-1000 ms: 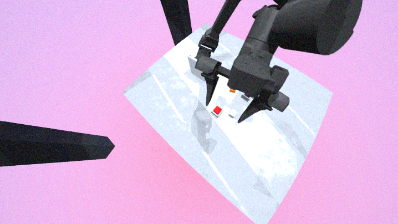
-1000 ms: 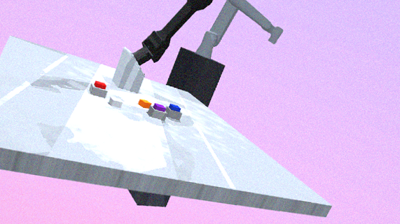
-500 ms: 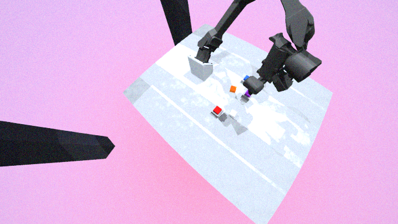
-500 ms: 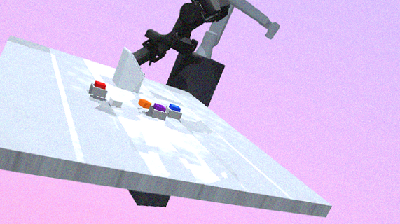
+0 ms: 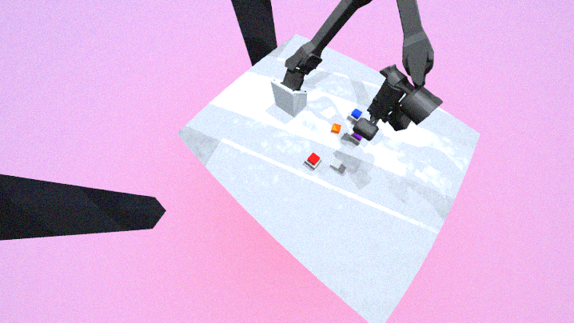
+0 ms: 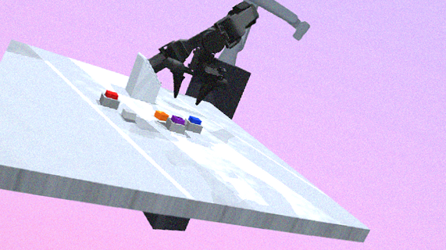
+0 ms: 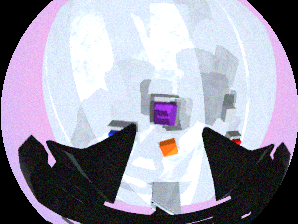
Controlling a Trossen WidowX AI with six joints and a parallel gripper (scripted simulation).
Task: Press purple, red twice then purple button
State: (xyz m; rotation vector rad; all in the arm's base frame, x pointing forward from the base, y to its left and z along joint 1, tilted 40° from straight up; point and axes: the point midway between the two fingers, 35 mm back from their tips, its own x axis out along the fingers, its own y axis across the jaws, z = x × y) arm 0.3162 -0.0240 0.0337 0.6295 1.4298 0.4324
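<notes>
Right now my gripper tip is 10 mm past the purple button and 60 mm above it. Round my gripper tip: white block (20 mm behind, 140 mm to the right, 80 mm below); then orange block (100 mm behind, 10 mm to the right, 80 mm below); then blue button (60 mm behind, 90 mm to the left, 60 mm below).
</notes>
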